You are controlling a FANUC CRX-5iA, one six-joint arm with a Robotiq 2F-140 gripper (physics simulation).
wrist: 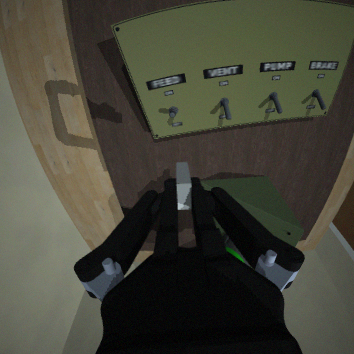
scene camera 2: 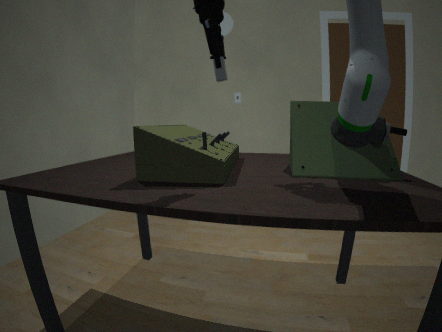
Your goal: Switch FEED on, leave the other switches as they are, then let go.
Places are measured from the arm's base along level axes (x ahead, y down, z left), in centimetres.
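Where they show: gripper, fingertip midpoint: [wrist: 181, 171] [scene camera 2: 222, 80]; arm's base at its link origin: [scene camera 2: 351, 131].
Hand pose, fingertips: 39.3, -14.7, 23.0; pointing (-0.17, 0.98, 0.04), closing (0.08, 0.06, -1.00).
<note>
Each offset is from my fingertips to the top centre of the thing, as dx, dy, dz. Level surfaces: height alone.
The olive switch panel [scene camera 2: 175, 160] [wrist: 200, 40] is a sloped box on the table. The FEED lever @(+4.6, +15.1, +2.6) [scene camera 2: 204, 141] [wrist: 173, 112] stands nearly upright in the scene view and looks short, seen almost end-on, in the wrist view. The VENT lever @(+6.1, +16.0, -9.3) [wrist: 226, 109], PUMP lever @(+9.0, +16.0, -21.0) [wrist: 276, 103] and BRAKE lever @(+11.8, +16.0, -32.7) [wrist: 319, 100] lean the other way, toward the panel's lower edge and their OFF marks. My gripper [scene camera 2: 220, 71] [wrist: 181, 171] is shut and empty, its pale fingertips together. It hangs well above the panel, apart from every lever.
A green box [scene camera 2: 312, 140] [wrist: 260, 200] stands right of the panel on the dark table @(dy +28.8) [scene camera 2: 250, 200] [wrist: 150, 155]. A grey arm part with a green ring [scene camera 2: 362, 95] reaches down in front of that box. A door [scene camera 2: 340, 60] is in the wall behind.
</note>
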